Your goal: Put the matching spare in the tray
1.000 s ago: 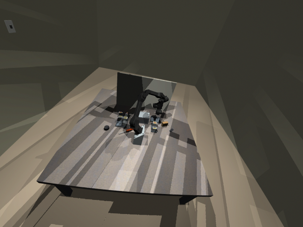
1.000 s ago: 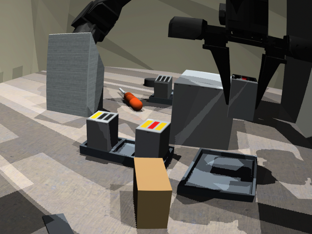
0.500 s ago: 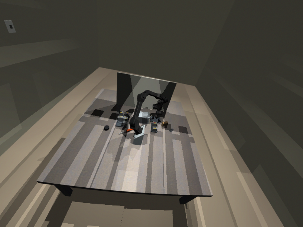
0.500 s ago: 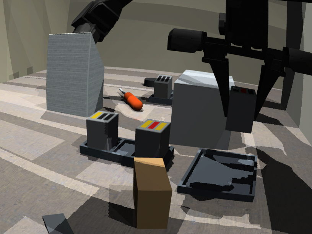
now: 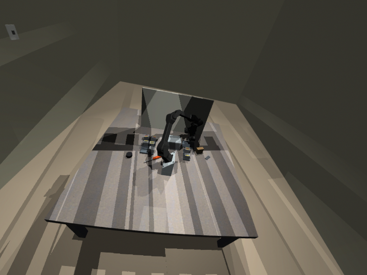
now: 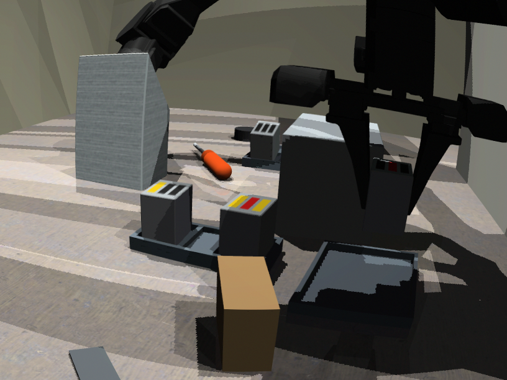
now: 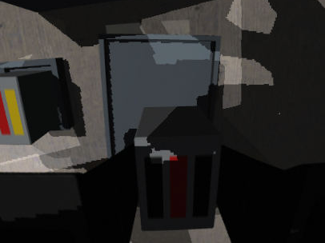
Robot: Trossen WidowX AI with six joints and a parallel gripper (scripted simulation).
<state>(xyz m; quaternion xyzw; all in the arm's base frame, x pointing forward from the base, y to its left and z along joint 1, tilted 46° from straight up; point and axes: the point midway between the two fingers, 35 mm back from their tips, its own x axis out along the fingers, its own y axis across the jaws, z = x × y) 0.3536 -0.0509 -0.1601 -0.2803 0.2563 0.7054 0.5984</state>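
Right now the tray is 7 cm below my gripper tip and 1 cm behind it. Round my gripper tip: yellow-red-yellow spare 12 cm behind, 3 cm below, 1 cm to the left; mounted unit 18 cm to the left, 8 cm behind, 2 cm below; cardboard box 12 cm to the right, 7 cm behind, 4 cm below.
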